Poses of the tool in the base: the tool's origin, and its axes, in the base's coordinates. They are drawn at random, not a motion.
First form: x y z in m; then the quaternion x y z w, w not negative.
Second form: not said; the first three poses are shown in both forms.
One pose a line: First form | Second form
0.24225 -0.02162 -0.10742 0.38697 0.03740 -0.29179 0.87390 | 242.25 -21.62 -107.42 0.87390 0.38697 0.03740 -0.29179
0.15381 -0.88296 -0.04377 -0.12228 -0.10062 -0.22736 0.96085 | 153.81 -882.96 -43.77 0.96085 -0.12228 -0.10062 -0.22736
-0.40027 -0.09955 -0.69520 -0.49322 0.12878 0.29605 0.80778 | -400.27 -99.55 -695.20 0.80778 -0.49322 0.12878 0.29605
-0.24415 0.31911 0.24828 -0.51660 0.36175 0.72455 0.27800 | -244.15 319.11 248.28 0.27800 -0.51660 0.36175 0.72455
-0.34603 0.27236 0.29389 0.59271 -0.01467 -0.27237 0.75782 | -346.03 272.36 293.89 0.75782 0.59271 -0.01467 -0.27237
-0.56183 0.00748 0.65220 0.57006 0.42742 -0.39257 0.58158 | -561.83 7.48 652.20 0.58158 0.57006 0.42742 -0.39257
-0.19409 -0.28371 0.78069 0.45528 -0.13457 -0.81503 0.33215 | -194.09 -283.71 780.69 0.33215 0.45528 -0.13457 -0.81503
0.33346 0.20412 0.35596 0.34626 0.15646 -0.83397 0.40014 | 333.46 204.12 355.96 0.40014 0.34626 0.15646 -0.83397
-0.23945 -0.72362 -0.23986 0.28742 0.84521 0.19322 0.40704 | -239.45 -723.62 -239.86 0.40704 0.28742 0.84521 0.19322
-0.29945 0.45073 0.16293 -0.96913 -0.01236 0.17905 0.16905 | -299.45 450.73 162.93 0.16905 -0.96913 -0.01236 0.17905
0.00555 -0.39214 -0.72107 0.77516 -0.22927 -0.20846 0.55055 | 5.55 -392.14 -721.07 0.55055 0.77516 -0.22927 -0.20846
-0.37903 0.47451 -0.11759 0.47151 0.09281 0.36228 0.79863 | -379.03 474.51 -117.59 0.79863 0.47151 0.09281 0.36228
